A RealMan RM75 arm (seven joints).
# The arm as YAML. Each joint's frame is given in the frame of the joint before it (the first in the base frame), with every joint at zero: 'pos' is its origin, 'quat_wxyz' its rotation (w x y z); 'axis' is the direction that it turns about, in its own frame. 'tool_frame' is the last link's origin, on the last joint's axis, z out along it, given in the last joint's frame.
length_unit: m
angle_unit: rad
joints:
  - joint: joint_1
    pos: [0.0, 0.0, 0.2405]
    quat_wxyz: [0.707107, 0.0, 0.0, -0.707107]
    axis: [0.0, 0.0, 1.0]
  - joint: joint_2
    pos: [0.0, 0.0, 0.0]
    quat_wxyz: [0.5, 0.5, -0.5, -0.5]
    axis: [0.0, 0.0, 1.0]
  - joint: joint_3
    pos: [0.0, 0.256, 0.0]
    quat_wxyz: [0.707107, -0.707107, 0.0, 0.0]
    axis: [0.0, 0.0, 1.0]
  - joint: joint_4
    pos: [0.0, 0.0, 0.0]
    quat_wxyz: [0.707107, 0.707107, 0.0, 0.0]
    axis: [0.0, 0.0, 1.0]
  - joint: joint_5
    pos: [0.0, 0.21, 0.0]
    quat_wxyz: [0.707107, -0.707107, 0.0, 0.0]
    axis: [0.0, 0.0, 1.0]
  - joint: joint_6
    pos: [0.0, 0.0, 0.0]
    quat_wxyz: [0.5, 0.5, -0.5, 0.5]
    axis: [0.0, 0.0, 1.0]
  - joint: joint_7
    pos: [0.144, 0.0, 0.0]
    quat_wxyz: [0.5, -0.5, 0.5, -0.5]
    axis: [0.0, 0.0, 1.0]
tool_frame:
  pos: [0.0, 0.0, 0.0]
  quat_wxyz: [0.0, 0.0, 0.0, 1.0]
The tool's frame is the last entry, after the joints.
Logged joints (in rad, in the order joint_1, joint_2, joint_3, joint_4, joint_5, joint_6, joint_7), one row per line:
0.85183 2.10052 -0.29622 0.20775 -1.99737 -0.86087 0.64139
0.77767 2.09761 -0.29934 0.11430 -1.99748 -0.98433 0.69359
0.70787 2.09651 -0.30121 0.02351 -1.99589 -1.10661 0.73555
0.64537 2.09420 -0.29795 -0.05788 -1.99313 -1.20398 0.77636
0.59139 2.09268 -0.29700 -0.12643 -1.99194 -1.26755 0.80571
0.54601 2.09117 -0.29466 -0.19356 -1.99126 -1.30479 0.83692
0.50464 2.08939 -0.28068 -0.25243 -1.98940 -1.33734 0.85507
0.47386 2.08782 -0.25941 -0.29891 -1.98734 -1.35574 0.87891
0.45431 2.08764 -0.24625 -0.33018 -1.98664 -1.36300 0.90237
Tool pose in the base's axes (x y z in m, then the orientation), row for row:
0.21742 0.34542 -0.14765 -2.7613 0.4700 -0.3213
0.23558 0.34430 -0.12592 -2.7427 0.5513 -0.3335
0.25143 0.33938 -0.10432 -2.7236 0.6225 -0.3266
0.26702 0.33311 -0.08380 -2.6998 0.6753 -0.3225
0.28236 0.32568 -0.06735 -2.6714 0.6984 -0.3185
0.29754 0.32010 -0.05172 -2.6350 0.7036 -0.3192
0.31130 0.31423 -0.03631 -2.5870 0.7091 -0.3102
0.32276 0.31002 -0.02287 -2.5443 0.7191 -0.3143
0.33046 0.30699 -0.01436 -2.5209 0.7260 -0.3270
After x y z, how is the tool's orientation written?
As angles about the fixed x, y, z axes (roll, pitch, yaw), in radians.
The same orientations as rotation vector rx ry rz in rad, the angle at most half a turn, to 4 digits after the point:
-2.5905 0.5432 0.5435
-2.5312 0.5763 0.6360
-2.4818 0.5848 0.7198
-2.4348 0.5957 0.7759
-2.3987 0.6029 0.7923
-2.3627 0.6142 0.7808
-2.3205 0.6175 0.7684
-2.2746 0.6353 0.7579
-2.2437 0.6567 0.7486

